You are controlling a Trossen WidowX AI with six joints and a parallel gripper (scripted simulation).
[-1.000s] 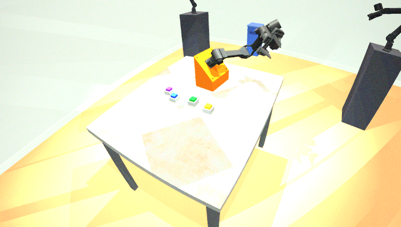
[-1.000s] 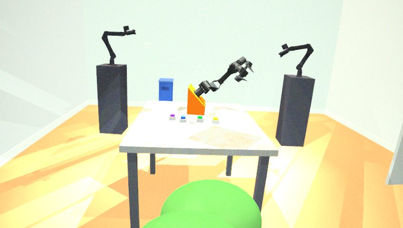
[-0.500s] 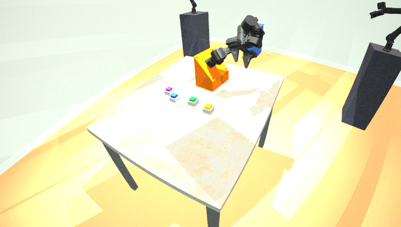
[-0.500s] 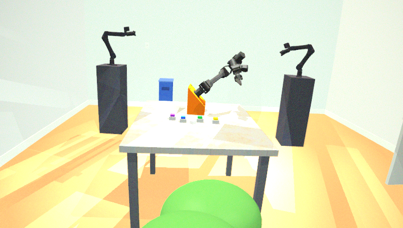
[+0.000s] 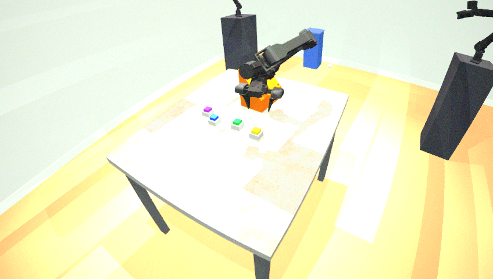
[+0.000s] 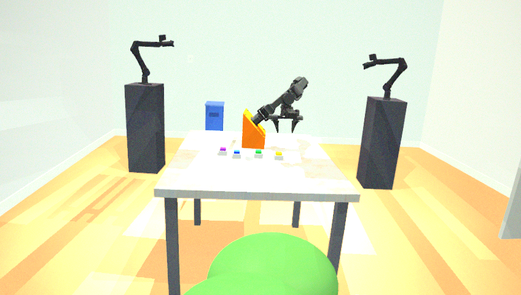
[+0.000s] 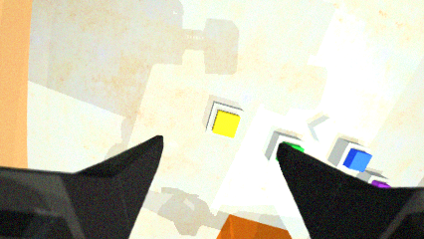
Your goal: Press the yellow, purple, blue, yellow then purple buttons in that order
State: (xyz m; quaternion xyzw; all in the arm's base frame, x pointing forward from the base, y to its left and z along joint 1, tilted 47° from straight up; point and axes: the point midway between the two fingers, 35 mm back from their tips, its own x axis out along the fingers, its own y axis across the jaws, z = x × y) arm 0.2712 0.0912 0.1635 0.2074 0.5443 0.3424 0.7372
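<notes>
Now: the yellow button 12 cm below my gripper tip, 3 cm to the right of it and 1 cm behind it. Also, from my gripper tip: blue button (26 cm to the right, 12 cm below); then white block (19 cm to the right, 15 cm below, 3 cm ahead); then green button (14 cm to the right, 12 cm below, 2 cm behind).
</notes>
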